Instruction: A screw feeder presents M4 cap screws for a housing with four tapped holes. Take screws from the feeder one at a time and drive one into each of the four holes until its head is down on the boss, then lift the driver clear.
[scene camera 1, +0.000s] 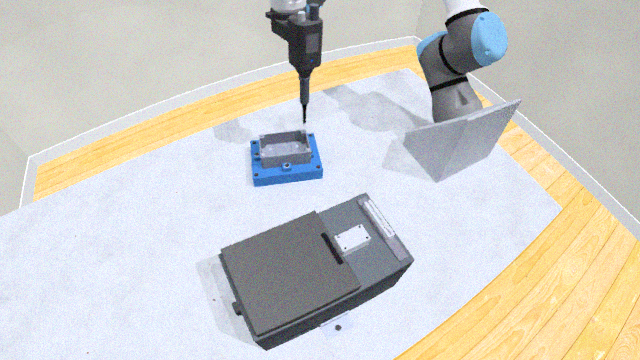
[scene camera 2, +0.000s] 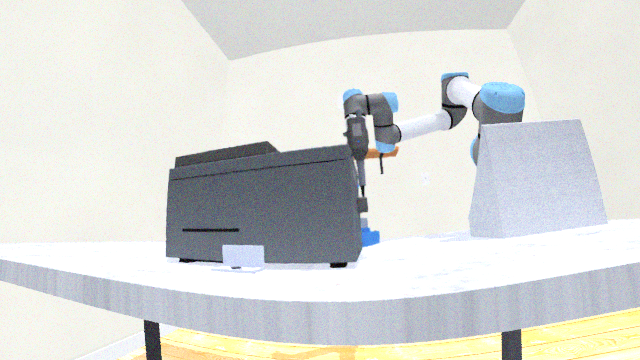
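The grey open-topped housing sits in the blue fixture. My screwdriver points straight down, its tip a little above the housing's back right corner in scene camera 1. A small pale screw shows at the tip, in line with the bit. It is too faint to tell whether it touches the corner boss. The holes in the housing's corners are too small to read. The dark grey screw feeder stands in front, with a pale rail on top; it partly hides the fixture in scene camera 2.
A white block with dark holes lies on the feeder's top. A slanted grey panel stands at the right near the arm's base. A small pale bracket stands by the feeder's front side.
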